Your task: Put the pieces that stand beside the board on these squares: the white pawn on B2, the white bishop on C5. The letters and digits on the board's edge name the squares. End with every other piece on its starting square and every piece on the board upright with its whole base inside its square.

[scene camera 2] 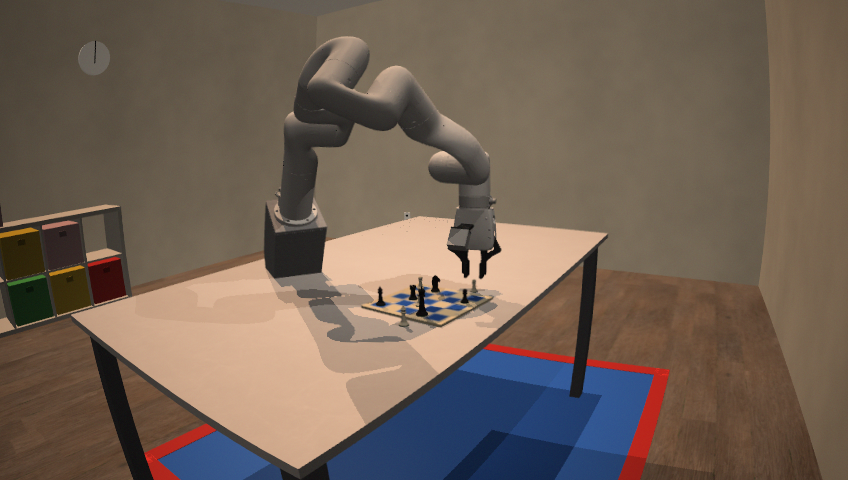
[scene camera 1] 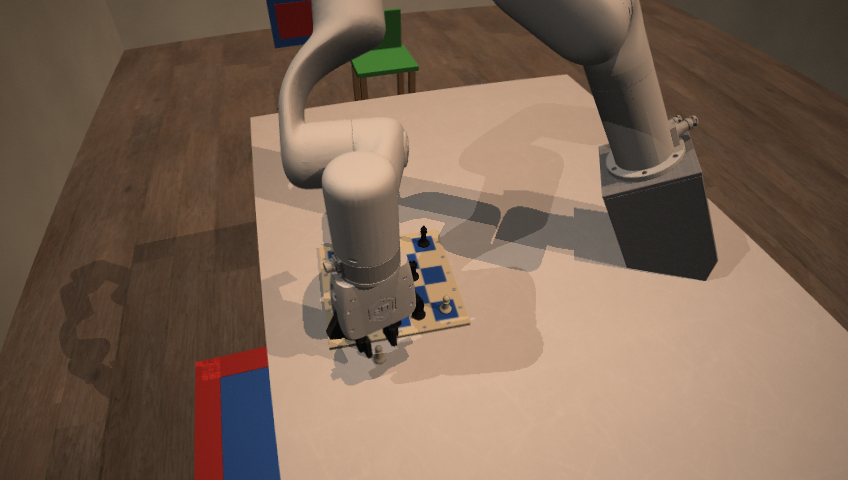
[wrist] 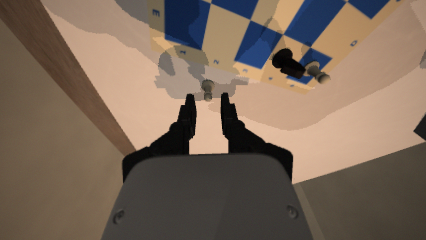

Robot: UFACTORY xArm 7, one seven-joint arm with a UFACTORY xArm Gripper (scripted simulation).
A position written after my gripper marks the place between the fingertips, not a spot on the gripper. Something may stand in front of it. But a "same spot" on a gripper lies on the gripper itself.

Labels:
my gripper: scene camera 2; scene camera 1 378, 344; wrist
chessboard: scene camera 2; scene camera 1 436, 280; wrist
same spot on my gripper: (scene camera 2: 485, 256) = (wrist: 168, 138)
same spot on chessboard: (wrist: 245, 45) = (scene camera 2: 451, 294)

